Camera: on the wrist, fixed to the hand. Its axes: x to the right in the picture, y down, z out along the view.
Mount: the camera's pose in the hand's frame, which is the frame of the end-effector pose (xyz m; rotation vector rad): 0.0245 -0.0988 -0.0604 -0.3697 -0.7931 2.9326
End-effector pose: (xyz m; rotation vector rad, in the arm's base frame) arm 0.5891 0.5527 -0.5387 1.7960 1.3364 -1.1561
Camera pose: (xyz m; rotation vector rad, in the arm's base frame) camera 0.5148 0.6446 -0.5322 0.8223 -1.4937 0.3656
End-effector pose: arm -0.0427 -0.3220 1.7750 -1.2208 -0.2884 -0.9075
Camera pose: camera -0.1154 -0.3925 1.8363 -0.8918 1.0161 2.0884
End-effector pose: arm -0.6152 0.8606 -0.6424 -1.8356 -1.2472 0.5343
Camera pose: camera -0.6155 0.8745 -0.5249 1.2639 -1.3797 -1.3553
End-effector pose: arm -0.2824 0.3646 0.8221 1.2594 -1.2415 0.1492
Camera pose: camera -0.1684 0.3601 0.7907 1.6343 2.1158 -1.1729
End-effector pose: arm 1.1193 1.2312 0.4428 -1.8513 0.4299 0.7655
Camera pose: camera 1.2159 1.2163 0.5096 -0.4189 -1.4988 -1.9132
